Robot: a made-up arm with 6 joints. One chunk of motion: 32 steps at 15 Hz.
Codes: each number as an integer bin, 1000 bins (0 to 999) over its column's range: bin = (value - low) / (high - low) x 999, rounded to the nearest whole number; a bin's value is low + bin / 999 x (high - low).
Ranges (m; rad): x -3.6..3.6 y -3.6..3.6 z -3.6..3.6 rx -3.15..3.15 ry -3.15..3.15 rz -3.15..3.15
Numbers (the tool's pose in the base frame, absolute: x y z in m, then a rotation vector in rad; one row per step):
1: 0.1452 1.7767 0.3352 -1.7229 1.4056 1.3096
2: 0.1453 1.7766 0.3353 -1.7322 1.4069 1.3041
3: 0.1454 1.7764 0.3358 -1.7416 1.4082 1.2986
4: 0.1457 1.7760 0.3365 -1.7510 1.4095 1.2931
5: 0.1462 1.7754 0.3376 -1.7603 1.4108 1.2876
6: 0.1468 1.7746 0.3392 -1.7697 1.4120 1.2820
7: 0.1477 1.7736 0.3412 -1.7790 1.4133 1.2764
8: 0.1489 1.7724 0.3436 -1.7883 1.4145 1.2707
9: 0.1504 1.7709 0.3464 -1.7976 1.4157 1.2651
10: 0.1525 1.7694 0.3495 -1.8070 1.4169 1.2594
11: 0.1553 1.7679 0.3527 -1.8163 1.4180 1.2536
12: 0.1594 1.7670 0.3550 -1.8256 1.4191 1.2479
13: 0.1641 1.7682 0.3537 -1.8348 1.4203 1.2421
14: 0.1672 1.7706 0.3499 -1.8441 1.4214 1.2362
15: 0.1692 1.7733 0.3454 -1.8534 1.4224 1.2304
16: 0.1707 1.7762 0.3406 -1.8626 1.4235 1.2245
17: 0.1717 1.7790 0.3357 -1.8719 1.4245 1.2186
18: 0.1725 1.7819 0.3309 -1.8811 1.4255 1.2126
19: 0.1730 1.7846 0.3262 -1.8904 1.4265 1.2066
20: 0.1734 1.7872 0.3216 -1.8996 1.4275 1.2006
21: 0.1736 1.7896 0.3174 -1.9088 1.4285 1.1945
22: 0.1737 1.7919 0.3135 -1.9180 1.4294 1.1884
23: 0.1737 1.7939 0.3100 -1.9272 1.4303 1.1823
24: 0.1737 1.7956 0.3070 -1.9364 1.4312 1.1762
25: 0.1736 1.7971 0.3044 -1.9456 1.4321 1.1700
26: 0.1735 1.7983 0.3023 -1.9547 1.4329 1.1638
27: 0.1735 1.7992 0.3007 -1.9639 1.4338 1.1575
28: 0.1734 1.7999 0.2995 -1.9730 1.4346 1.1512
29: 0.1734 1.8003 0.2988 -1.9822 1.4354 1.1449
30: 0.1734 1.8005 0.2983 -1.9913 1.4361 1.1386
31: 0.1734 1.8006 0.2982 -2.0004 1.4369 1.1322
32: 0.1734 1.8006 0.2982 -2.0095 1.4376 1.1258
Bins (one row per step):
1: 520 746 546 226 722 707
2: 520 746 546 225 723 706
3: 520 746 546 223 723 705
4: 520 746 546 222 723 705
5: 520 746 546 220 723 704
6: 520 746 547 219 723 703
7: 520 746 547 217 724 702
8: 520 745 547 216 724 701
9: 520 745 548 214 724 700
10: 521 745 548 213 724 699
11: 521 745 548 211 724 698
12: 522 745 549 210 725 697
13: 522 745 549 209 725 696
14: 523 745 548 207 725 696
15: 523 746 547 206 725 695
16: 523 746 547 204 725 694
17: 523 746 546 203 725 693
18: 523 747 545 201 726 692
19: 524 747 545 200 726 691
20: 524 747 544 198 726 690
21: 524 748 544 197 726 689
22: 524 748 543 195 726 688
23: 524 748 543 194 726 687
24: 524 749 542 192 726 686
25: 524 749 542 191 727 685
26: 524 749 541 190 727 684
27: 524 749 541 188 727 683
28: 524 749 541 187 727 682
29: 524 749 541 185 727 681
30: 524 749 541 184 727 680
31: 524 749 541 182 727 679
32: 524 749 541 181 727 678

